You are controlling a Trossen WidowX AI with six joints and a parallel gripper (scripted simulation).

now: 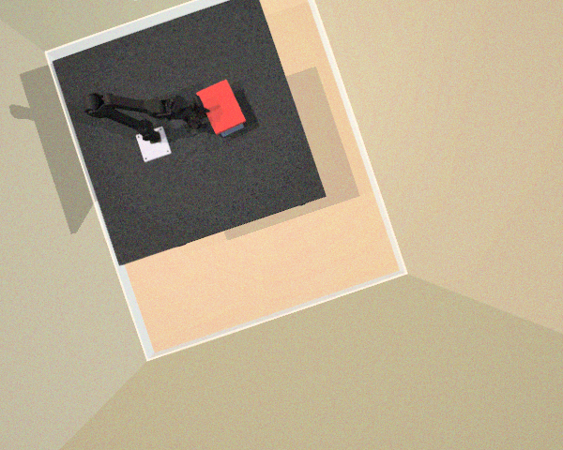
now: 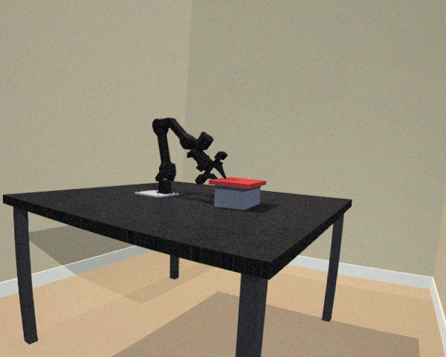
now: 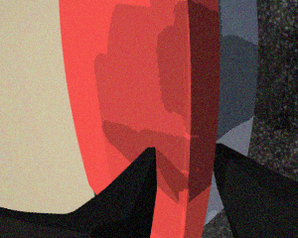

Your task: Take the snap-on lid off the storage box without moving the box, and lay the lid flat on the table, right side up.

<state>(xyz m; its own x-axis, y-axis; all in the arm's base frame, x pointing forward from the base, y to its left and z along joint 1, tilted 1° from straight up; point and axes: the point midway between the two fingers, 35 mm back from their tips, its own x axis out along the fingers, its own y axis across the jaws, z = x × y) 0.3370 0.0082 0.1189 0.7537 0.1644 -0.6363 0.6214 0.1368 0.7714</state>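
Right now my gripper tip is 7 cm short of the red lid and 2 cm to the right of it. From my gripper tip the other things lie so: blue-grey storage box: 7 cm ahead, 5 cm below, 2 cm to the left.
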